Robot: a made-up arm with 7 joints. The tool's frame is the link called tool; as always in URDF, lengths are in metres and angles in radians. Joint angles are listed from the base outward. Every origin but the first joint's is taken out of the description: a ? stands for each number. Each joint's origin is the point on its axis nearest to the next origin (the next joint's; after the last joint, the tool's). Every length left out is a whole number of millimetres.
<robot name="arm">
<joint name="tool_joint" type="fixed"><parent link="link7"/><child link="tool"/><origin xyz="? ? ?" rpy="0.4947 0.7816 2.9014"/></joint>
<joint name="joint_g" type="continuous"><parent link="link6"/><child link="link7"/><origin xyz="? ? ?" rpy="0.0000 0.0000 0.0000"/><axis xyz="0 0 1"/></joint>
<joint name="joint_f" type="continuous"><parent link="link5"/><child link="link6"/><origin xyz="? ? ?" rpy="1.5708 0.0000 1.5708"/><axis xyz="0 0 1"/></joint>
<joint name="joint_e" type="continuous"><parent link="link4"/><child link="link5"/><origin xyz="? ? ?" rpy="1.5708 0.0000 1.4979"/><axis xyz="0 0 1"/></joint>
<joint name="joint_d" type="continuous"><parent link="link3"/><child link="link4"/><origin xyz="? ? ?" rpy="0.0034 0.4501 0.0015"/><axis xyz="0 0 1"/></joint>
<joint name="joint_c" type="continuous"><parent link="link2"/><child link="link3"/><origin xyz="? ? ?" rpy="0.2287 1.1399 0.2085"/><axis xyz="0 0 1"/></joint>
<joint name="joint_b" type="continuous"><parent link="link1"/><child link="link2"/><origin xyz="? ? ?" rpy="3.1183 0.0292 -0.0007"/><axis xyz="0 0 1"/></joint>
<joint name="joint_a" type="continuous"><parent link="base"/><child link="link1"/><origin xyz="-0.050 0.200 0.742" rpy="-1.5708 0.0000 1.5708"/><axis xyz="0 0 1"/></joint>
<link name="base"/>
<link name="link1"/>
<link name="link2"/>
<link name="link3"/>
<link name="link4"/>
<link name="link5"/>
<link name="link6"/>
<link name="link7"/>
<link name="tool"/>
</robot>
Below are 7 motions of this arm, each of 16 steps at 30 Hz.
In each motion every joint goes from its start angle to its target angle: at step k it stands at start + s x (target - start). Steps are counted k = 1, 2, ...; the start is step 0. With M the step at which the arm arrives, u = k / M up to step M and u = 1 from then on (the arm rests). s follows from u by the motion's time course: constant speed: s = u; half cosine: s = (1 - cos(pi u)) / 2; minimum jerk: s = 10 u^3 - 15 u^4 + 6 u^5.
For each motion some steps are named. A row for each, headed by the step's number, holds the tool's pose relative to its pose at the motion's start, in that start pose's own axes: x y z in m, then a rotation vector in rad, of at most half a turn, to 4 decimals.
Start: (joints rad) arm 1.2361 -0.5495 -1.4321 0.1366 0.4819 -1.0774 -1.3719
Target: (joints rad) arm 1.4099 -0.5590 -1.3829 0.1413 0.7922 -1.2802 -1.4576
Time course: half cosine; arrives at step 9
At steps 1, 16:
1: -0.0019 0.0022 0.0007 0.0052 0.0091 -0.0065
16: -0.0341 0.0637 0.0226 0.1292 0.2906 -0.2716

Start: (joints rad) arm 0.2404 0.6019 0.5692 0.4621 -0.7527 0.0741 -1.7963
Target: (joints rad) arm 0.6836 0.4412 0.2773 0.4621 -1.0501 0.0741 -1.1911
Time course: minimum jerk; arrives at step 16
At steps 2, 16:
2: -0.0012 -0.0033 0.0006 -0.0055 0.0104 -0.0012
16: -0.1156 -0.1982 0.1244 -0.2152 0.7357 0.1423

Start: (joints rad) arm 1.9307 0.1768 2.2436 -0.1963 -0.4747 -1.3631 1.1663
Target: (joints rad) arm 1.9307 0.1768 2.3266 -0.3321 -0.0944 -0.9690 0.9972
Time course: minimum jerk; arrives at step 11
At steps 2, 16:
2: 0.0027 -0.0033 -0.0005 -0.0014 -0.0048 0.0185
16: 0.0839 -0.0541 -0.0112 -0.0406 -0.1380 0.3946

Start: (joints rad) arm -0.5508 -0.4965 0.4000 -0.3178 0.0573 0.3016 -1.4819
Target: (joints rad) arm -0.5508 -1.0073 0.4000 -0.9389 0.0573 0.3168 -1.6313
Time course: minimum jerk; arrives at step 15
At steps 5, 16:
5: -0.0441 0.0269 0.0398 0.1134 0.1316 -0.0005
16: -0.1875 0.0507 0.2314 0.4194 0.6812 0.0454

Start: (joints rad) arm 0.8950 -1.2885 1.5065 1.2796 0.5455 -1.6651 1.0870
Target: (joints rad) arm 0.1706 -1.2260 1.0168 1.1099 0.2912 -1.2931 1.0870
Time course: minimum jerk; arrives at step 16
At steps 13, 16:
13: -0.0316 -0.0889 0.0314 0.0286 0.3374 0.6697
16: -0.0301 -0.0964 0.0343 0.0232 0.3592 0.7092

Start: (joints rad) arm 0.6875 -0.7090 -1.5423 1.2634 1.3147 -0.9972 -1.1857
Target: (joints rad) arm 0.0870 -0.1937 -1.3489 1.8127 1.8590 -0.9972 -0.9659
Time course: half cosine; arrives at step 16
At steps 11, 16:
11: -0.0244 -0.3933 -0.0224 -0.9987 0.0224 0.3862
16: -0.0139 -0.4906 0.0484 -1.3106 0.0593 0.3258

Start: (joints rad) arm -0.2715 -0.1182 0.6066 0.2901 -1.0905 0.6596 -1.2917
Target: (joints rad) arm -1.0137 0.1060 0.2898 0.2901 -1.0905 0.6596 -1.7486
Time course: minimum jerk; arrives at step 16
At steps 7, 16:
7: 0.0557 -0.0059 -0.0404 -0.2071 -0.1130 -0.1490
16: 0.1577 -0.0627 -0.0999 -0.5374 -0.3167 -0.3864

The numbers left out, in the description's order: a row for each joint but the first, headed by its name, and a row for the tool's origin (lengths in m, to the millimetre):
tool: 0.215 -0.361 0.000
joint_g: -0.072 0.100 0.000
joint_f: -0.115 0.041 0.000
joint_e: 0.071 0.017 0.000
joint_d: 0.041 0.074 0.000
joint_c: -0.071 0.025 0.000
joint_b: -0.014 0.029 0.000

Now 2 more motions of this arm.
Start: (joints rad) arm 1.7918 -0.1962 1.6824 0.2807 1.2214 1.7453 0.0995
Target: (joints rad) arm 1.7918 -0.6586 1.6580 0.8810 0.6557 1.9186 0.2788
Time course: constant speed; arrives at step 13
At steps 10, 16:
10: -0.2355 -0.0093 0.1447 0.1977 0.5920 0.4515
16: -0.2746 -0.0212 0.2043 0.3121 0.7367 0.6022

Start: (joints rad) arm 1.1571 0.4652 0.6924 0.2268 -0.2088 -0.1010 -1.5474
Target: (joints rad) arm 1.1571 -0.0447 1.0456 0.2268 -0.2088 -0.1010 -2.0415
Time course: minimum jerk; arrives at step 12
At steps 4, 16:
4: 0.0390 0.0563 0.0442 0.1679 -0.0704 -0.0802
16: 0.2129 0.1550 0.3079 0.7914 -0.3163 -0.4417

